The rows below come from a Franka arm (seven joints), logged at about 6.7 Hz.
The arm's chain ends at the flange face. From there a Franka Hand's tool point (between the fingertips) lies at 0.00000 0.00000 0.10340 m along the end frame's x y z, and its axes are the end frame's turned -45 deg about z.
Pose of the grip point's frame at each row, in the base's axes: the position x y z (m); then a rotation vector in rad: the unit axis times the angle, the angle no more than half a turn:
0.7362 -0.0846 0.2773 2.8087 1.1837 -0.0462
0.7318 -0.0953 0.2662 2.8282 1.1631 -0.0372
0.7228 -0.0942 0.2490 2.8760 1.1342 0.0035
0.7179 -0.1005 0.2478 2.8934 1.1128 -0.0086
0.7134 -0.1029 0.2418 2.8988 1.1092 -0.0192
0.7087 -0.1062 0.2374 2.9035 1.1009 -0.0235
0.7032 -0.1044 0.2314 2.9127 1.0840 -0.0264
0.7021 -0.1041 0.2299 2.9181 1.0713 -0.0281
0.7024 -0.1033 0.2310 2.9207 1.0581 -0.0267
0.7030 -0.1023 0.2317 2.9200 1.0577 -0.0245
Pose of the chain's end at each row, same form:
0.7353 -0.0745 0.3802 3.0437 0.0187 0.0118
0.7308 -0.0864 0.3692 3.0552 -0.0077 0.0144
0.7207 -0.0895 0.3523 3.0956 -0.0528 0.0329
0.7169 -0.0963 0.3511 3.1000 -0.0792 0.0167
0.7132 -0.0988 0.3451 3.1008 -0.0845 0.0047
0.7088 -0.1021 0.3407 3.1008 -0.0939 -0.0001
0.7036 -0.1005 0.3347 3.1020 -0.1130 -0.0044
0.7027 -0.1003 0.3332 3.1017 -0.1268 -0.0064
0.7028 -0.0993 0.3343 3.0995 -0.1400 -0.0038
0.7033 -0.0983 0.3350 3.0993 -0.1401 -0.0013

